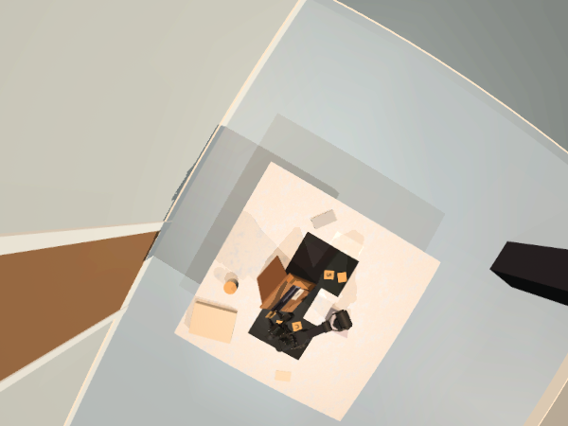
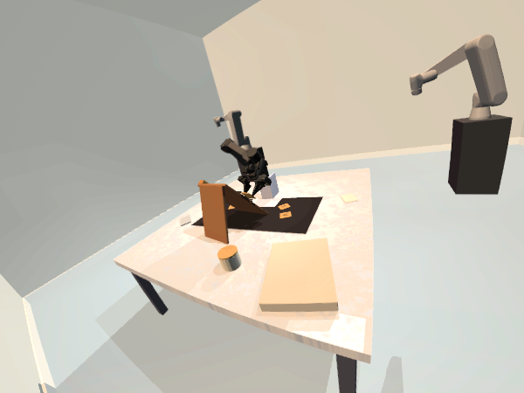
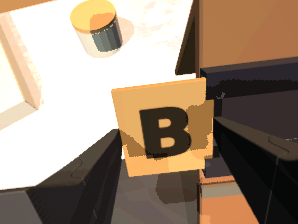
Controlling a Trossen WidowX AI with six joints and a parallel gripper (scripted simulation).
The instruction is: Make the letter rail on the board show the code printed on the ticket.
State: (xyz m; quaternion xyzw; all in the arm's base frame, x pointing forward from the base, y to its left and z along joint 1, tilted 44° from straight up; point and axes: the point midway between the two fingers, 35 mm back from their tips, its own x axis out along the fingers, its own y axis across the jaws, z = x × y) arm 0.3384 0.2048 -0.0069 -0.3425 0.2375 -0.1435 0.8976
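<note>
Right now the white ticket is 7 cm behind my gripper tip, 15 cm to the right of it and 8 cm below it. From my gripper tip the other things lie so: black mat (18 cm behind, 13 cm to the right, 18 cm below); then letter tile (right at my gripper tip); then grey block (5 cm ahead, 61 cm to the right, 18 cm below).
</note>
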